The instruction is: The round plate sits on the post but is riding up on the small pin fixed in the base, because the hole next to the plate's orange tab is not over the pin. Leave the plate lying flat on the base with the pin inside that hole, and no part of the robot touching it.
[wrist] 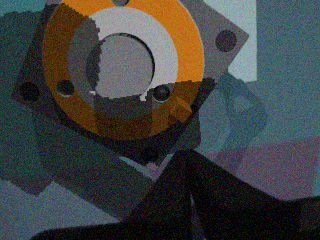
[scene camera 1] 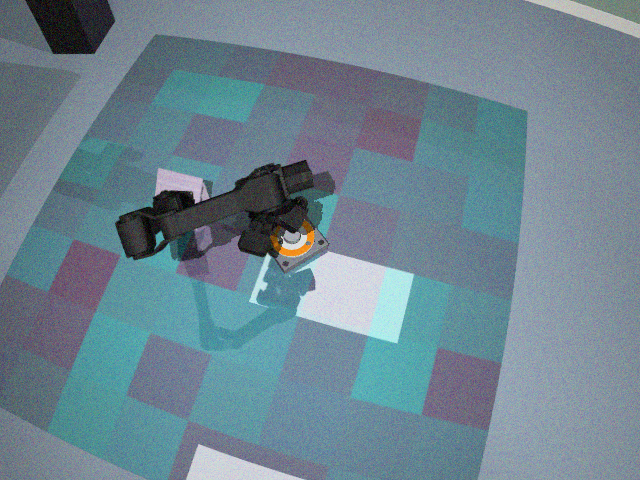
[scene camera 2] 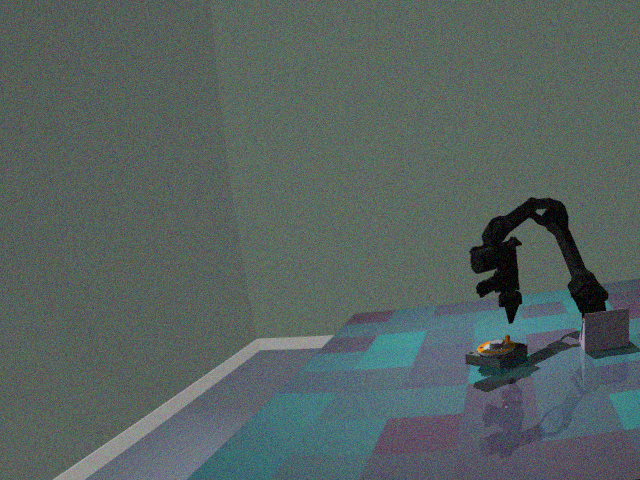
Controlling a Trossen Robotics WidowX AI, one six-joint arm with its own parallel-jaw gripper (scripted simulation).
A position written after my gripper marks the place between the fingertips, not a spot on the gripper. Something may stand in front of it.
Note:
My gripper [scene camera 1: 269, 232] is shut and holds nothing. Further things: a square grey base [scene camera 1: 286, 264].
My gripper is seen too in the wrist view [wrist: 184, 157] and in scene camera 2 [scene camera 2: 510, 323]. The square grey base also shows in the wrist view [wrist: 222, 40].

